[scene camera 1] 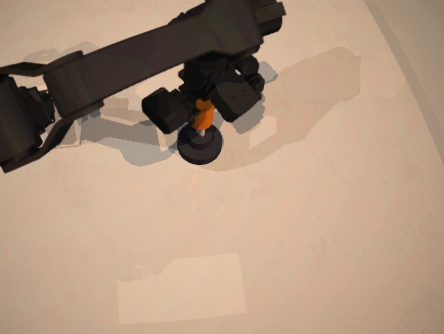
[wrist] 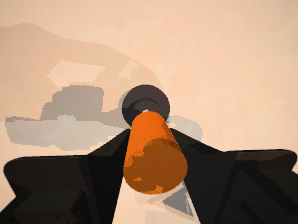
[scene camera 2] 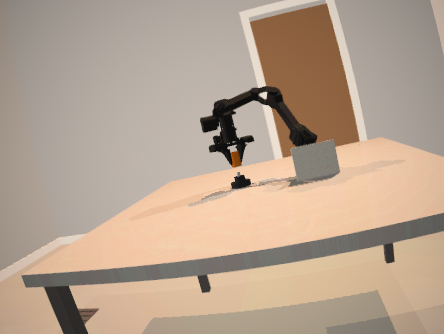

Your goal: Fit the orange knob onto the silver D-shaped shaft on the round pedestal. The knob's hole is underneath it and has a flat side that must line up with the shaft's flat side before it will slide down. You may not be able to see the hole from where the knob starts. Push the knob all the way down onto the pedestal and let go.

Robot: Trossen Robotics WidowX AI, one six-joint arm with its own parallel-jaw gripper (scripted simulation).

Labels:
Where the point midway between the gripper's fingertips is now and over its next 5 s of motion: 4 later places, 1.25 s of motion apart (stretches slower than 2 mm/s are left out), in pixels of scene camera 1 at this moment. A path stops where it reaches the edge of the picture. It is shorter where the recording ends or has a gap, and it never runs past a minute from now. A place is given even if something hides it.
My gripper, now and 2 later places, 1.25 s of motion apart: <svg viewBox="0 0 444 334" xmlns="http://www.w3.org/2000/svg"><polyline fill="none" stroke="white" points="200,116 200,125 204,103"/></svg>

